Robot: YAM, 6 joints.
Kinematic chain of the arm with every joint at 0, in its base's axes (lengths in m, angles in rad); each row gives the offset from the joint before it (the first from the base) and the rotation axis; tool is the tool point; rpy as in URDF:
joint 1: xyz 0 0 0.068 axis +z
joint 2: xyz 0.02 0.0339 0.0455 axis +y
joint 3: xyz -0.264 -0.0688 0 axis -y
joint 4: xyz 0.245 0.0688 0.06 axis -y
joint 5: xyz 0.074 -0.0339 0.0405 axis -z
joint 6: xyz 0.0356 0 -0.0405 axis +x
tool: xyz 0 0 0 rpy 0 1.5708 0
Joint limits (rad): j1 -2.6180..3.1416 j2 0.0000..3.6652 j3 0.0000..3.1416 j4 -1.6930..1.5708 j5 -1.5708..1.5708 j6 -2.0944..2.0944
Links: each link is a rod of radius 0.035 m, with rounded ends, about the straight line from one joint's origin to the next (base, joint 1, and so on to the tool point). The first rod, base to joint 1, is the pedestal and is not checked.
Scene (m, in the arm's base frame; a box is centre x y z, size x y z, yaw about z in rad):
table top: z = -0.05
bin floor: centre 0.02 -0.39 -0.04 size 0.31 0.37 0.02 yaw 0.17
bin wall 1: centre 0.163 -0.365 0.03 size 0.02 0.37 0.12 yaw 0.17
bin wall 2: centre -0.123 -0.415 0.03 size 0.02 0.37 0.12 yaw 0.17
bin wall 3: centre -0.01 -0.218 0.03 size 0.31 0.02 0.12 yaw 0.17
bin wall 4: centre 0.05 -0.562 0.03 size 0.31 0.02 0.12 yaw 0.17
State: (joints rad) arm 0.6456 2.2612 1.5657 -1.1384 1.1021 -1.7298
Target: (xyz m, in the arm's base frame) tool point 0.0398 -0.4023 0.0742
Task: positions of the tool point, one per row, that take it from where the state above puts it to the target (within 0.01 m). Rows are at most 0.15 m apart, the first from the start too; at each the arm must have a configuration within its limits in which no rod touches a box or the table.
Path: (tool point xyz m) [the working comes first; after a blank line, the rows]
Joints at the target: -1.3912 2.4028 1.6067 -1.0802 1.1658 -1.7298
Straight joint move there: touches bin wall 1.

1: 0.3807 0.1069 0.1309
2: 0.3979 -0.0067 0.1429
3: 0.3813 -0.1212 0.1550
4: 0.3319 -0.2265 0.1673
5: 0.2537 -0.3131 0.1798
6: 0.1535 -0.3736 0.1923
7: 0.0398 -0.4023 0.2050
8: 0.0398 -0.4023 0.0742

